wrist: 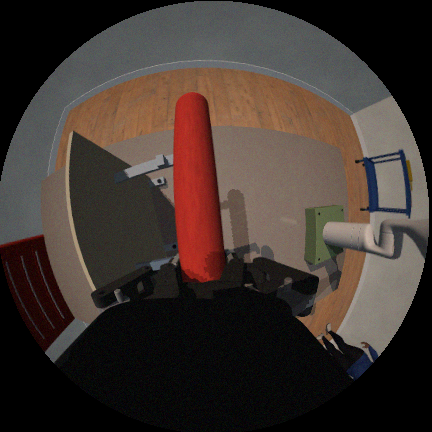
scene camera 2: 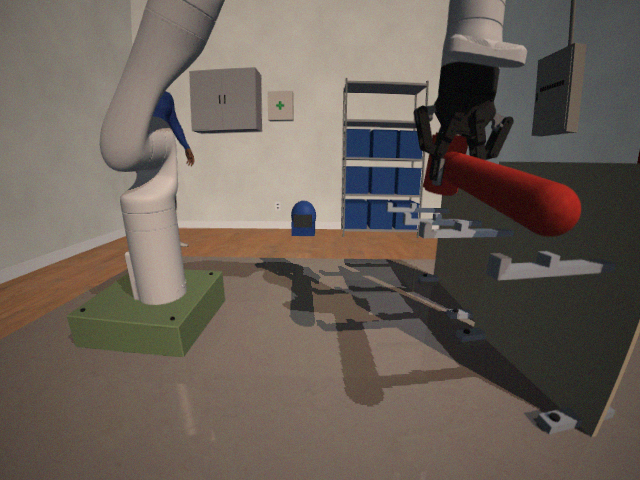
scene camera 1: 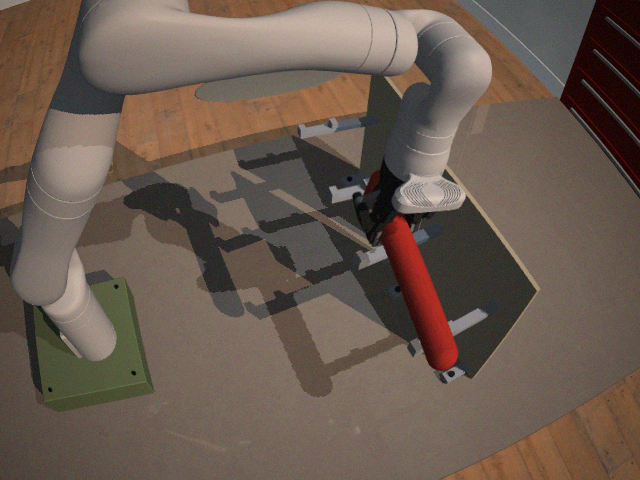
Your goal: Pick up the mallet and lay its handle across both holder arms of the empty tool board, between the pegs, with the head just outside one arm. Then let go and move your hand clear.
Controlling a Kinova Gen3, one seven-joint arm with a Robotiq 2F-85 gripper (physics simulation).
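The red mallet's handle [scene camera 1: 421,294] [scene camera 2: 516,191] [wrist: 197,185] points toward the front of the table, held up in the air. My gripper [scene camera 1: 391,227] [scene camera 2: 459,161] [wrist: 203,259] is shut on it close to the red head [scene camera 2: 439,173], which the fingers partly hide. The dark nearer tool board [scene camera 1: 480,248] [scene camera 2: 542,320] [wrist: 110,215] bears a front holder arm [scene camera 1: 467,321] [scene camera 2: 563,268] [wrist: 145,167] and a rear holder arm [scene camera 1: 371,258] [scene camera 2: 444,230], each with a peg. The handle hangs above both arms, with a gap over the front one. The gripper hides part of the rear arm.
A second board [scene camera 1: 376,113] stands behind the nearer one, with holder arms [scene camera 1: 314,129] [scene camera 1: 343,193] jutting out. Small grey feet [scene camera 1: 450,374] [scene camera 2: 555,421] stand at the board's base. The robot's green base block [scene camera 1: 129,330] [scene camera 2: 126,338] [wrist: 315,232] is across the table.
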